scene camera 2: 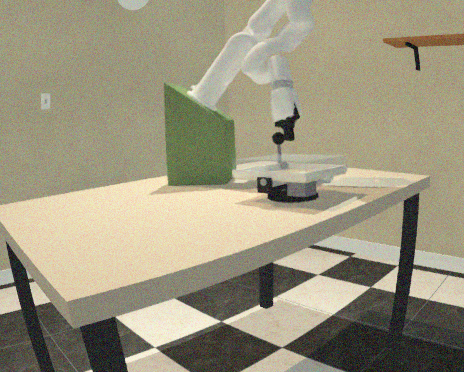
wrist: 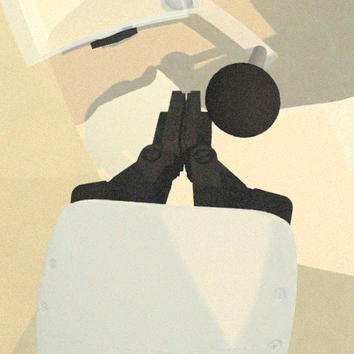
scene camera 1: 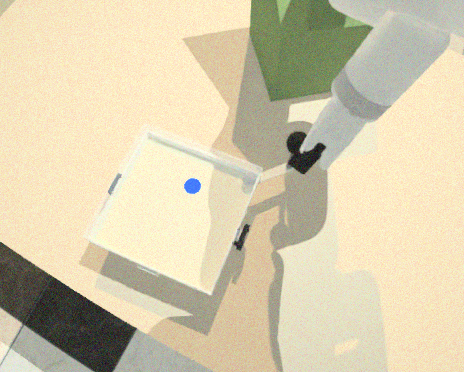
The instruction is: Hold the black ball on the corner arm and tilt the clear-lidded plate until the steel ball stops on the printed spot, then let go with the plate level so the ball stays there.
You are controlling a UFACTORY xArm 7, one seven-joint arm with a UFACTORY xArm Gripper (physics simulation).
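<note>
The clear-lidded plate [scene camera 1: 145, 225] [scene camera 2: 310, 174] looks near level; a slight tilt is hard to judge. Its blue printed spot [scene camera 1: 192, 186] is uncovered. The steel ball [scene camera 1: 249, 182] [scene camera 2: 283, 164] [wrist: 178, 3] rests in the corner beside the corner arm [scene camera 1: 274, 173], away from the spot. The black ball [scene camera 1: 297, 142] [scene camera 2: 278, 138] [wrist: 243, 100] stands on a thin post at the arm's end. My gripper [scene camera 1: 298, 168] [scene camera 2: 288, 139] [wrist: 188, 107] is shut and empty, with its fingertips beside the black ball, left of it in the wrist view. Whether they touch it is unclear.
A round black base [scene camera 2: 292, 196] under the plate stands on the wooden table [scene camera 2: 150, 240]. A tall green block [scene camera 1: 300, 70] [scene camera 2: 200, 145] carries the robot arm behind the plate. A black fitting [scene camera 1: 242, 237] [wrist: 114, 38] sits at the plate's side. The table's front edge lies beyond the plate.
</note>
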